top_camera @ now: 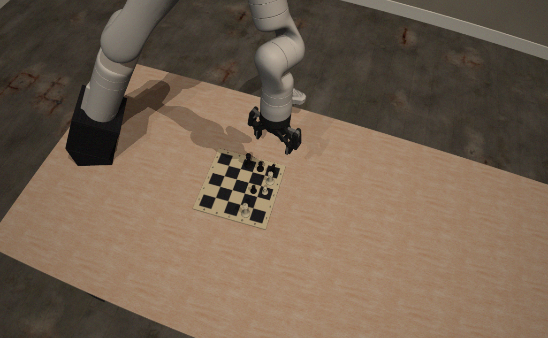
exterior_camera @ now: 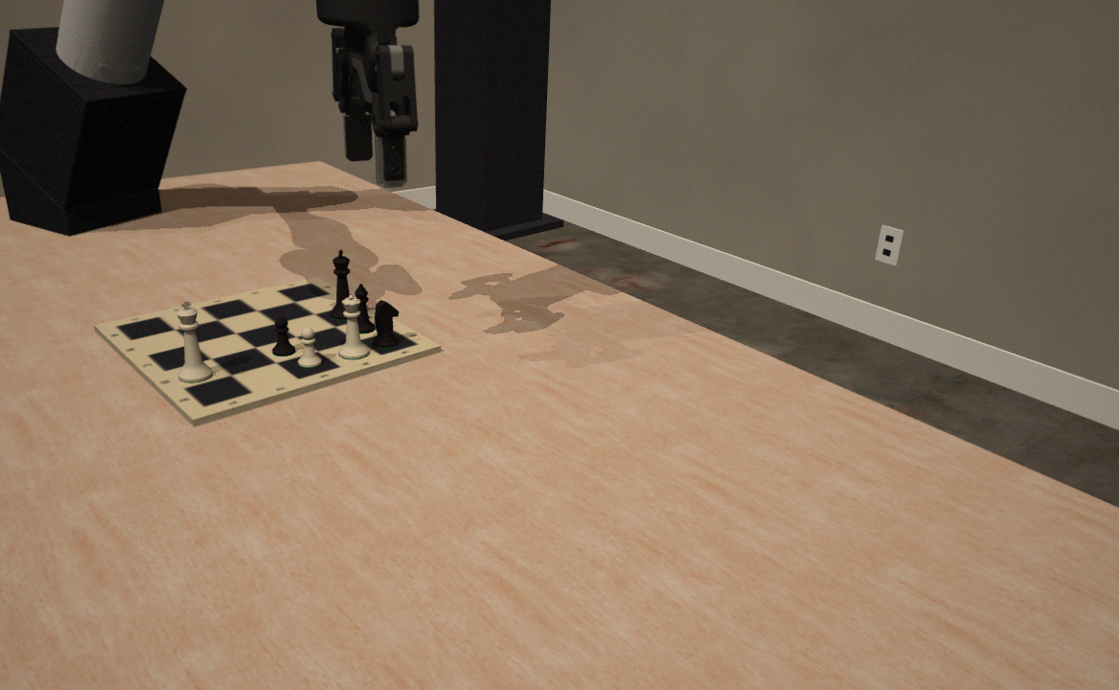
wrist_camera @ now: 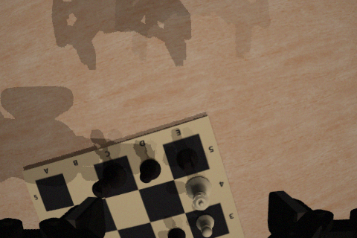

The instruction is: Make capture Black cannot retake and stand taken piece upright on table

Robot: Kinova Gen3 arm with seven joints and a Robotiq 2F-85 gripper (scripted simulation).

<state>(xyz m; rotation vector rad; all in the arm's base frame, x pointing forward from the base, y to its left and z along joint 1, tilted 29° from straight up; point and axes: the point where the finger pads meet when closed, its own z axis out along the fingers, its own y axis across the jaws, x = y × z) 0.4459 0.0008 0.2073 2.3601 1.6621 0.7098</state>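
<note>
Right now my hand is 13 cm above the white queen and 3 cm to the left of it. The rest, counted from my hand: black pawn 14 cm below, 7 cm to the right, 4 cm behind; white pawn 14 cm below, 7 cm to the right; black king 12 cm below, 7 cm behind, 1 cm to the left.
</note>
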